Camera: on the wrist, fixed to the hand. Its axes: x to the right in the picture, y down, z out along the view.
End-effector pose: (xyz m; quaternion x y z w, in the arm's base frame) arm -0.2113 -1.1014 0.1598 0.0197 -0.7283 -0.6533 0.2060
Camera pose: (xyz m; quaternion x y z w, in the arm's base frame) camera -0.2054 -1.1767 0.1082 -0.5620 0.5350 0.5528 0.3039
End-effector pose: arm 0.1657 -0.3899 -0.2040 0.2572 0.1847 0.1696 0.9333
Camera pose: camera 0.1512 -0.4075 -0.2926 0.1084 0.3468 -0.5515 0.7509
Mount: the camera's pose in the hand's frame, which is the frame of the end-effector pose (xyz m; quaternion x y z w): 0.0029 -0.0591 -0.0698 0.0687 0.0247 -0.7112 0.6992
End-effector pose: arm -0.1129 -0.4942 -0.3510 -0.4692 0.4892 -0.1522 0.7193
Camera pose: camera -0.1564 -0.5632 -0.3096 -0.6228 0.0157 -0.6632 0.4148
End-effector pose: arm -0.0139 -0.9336 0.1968 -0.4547 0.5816 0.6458 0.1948
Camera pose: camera 0.0559 -0.9846 0.1668 -0.7341 0.1324 0.2618 0.6124
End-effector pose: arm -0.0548 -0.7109 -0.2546 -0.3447 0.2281 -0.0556 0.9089
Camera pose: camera -0.0805 -0.7983 -0.2631 -0.3394 -0.0670 -0.7095 0.6140
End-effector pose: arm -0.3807 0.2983 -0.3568 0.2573 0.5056 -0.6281 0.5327
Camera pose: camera -0.4515 0.3559 -0.3628 0.1276 -0.5065 0.8463 0.1044
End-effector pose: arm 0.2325 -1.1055 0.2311 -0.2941 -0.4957 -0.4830 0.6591
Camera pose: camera 0.2035 -1.1883 0.2050 0.2041 -0.5727 -0.7797 0.1498
